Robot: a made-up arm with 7 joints. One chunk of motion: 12 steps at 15 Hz.
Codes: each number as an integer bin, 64 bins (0 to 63) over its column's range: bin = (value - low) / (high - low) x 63, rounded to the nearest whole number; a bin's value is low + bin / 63 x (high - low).
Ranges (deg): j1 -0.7..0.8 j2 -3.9..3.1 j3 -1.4..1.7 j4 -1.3..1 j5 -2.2..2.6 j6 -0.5..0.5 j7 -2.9..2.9
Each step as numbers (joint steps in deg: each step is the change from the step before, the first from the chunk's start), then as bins.
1 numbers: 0.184 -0.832 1.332 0.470 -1.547 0.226 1.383
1 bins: 37 28 56 48 9 46 47
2 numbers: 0.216 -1.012 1.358 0.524 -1.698 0.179 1.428
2 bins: 38 26 56 50 7 43 47
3 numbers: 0.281 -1.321 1.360 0.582 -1.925 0.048 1.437
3 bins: 41 23 56 52 4 35 47
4 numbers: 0.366 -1.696 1.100 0.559 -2.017 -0.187 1.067
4 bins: 45 20 51 51 2 20 43
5 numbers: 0.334 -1.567 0.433 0.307 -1.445 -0.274 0.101
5 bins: 43 21 37 44 10 14 33
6 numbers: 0.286 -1.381 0.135 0.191 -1.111 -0.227 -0.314
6 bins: 41 23 31 41 14 17 28
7 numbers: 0.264 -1.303 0.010 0.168 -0.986 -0.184 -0.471
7 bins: 40 23 29 40 16 20 26
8 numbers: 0.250 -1.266 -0.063 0.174 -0.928 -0.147 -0.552
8 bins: 40 24 27 40 17 22 26
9 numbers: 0.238 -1.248 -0.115 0.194 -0.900 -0.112 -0.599
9 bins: 39 24 26 41 17 24 25
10 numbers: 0.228 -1.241 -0.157 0.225 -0.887 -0.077 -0.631
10 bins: 39 24 25 42 17 27 25
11 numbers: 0.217 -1.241 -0.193 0.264 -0.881 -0.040 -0.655
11 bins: 39 24 25 43 17 29 24
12 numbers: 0.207 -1.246 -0.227 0.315 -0.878 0.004 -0.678
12 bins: 38 24 24 44 17 32 24
